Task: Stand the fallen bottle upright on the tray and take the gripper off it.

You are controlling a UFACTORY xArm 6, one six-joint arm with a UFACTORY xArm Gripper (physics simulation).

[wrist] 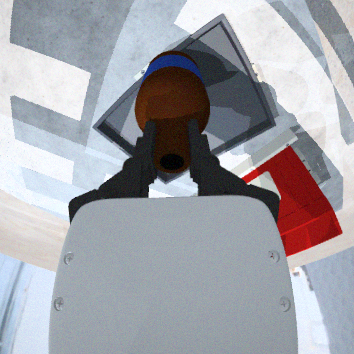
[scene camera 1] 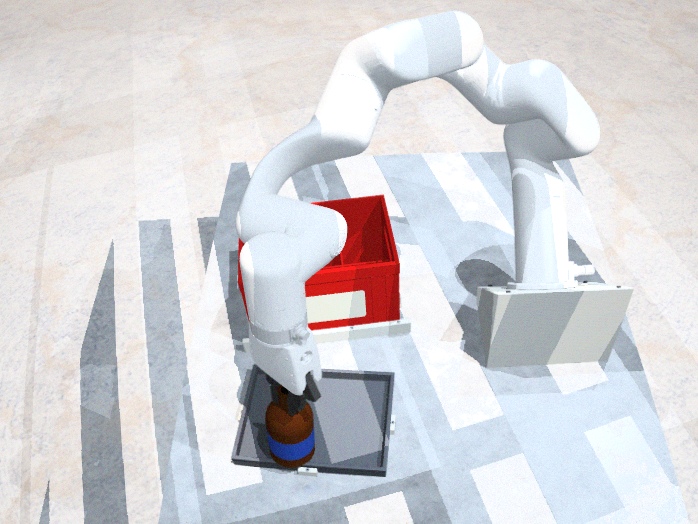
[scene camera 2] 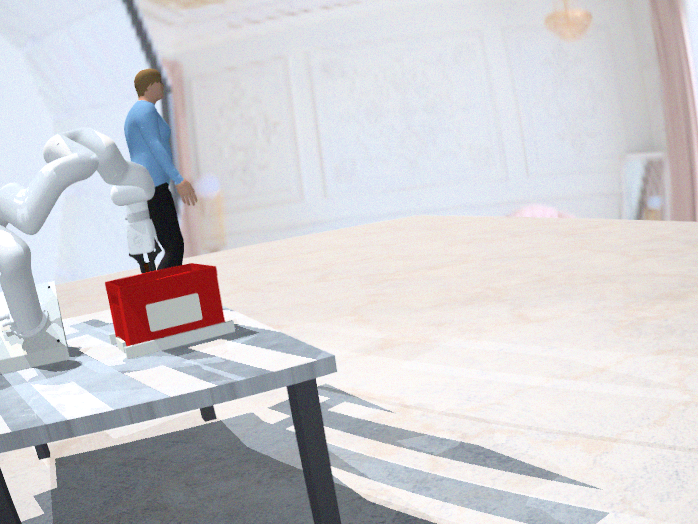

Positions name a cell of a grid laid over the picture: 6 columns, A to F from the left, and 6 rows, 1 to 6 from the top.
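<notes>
Scene camera 1: my gripper (scene camera 1: C5), a brown bottle (scene camera 1: C6). Wrist view: my gripper (wrist: C3), the brown bottle (wrist: C2), a pale strip (wrist: E3). Scene camera 2: my gripper (scene camera 2: B4), a pale strip (scene camera 2: B4).
</notes>
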